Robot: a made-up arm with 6 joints.
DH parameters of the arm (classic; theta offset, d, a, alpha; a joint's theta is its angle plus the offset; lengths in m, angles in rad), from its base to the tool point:
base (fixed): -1.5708 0.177 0 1.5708
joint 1: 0 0.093 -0.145 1.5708
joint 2: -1.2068 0 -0.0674 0
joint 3: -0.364 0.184 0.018 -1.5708
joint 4: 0 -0.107 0.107 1.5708
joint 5: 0 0.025 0.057 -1.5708
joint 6: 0 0.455 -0.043 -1.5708
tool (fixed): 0 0.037 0 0
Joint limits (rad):
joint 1: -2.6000..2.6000
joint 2: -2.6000..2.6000
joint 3: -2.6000..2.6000
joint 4: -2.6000..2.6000
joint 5: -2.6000..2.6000
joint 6: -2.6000..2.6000
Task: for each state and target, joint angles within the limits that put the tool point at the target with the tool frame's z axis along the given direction. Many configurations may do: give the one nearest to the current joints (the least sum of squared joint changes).
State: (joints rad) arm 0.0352 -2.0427 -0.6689 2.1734 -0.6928 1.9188
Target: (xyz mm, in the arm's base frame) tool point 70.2 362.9 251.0 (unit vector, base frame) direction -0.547 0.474 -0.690
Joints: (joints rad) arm 0.0911 -2.0938 -0.6748 2.0383 -0.3230 1.9161
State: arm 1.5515 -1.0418 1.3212 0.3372 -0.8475 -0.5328
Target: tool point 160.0 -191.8 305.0 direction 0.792 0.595 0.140
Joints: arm 0.9160 -0.9320 1.0505 0.2405 -0.3767 -1.2018
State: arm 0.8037 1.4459 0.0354 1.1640 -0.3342 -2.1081
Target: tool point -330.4 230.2 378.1 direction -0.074 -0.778 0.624
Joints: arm 0.2014 1.6910 0.4928 1.2544 -0.5898 -2.1996
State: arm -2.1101 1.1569 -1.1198 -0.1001 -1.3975 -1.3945
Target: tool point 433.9 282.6 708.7 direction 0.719 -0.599 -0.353
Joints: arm -2.2808 1.8342 -1.0822 -0.9221 -2.0183 -0.6998
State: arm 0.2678 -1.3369 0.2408 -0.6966 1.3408 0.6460
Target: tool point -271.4 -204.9 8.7 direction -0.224 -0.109 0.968
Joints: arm -0.5237 -1.6022 -0.3118 -0.4286 1.9440 0.0859
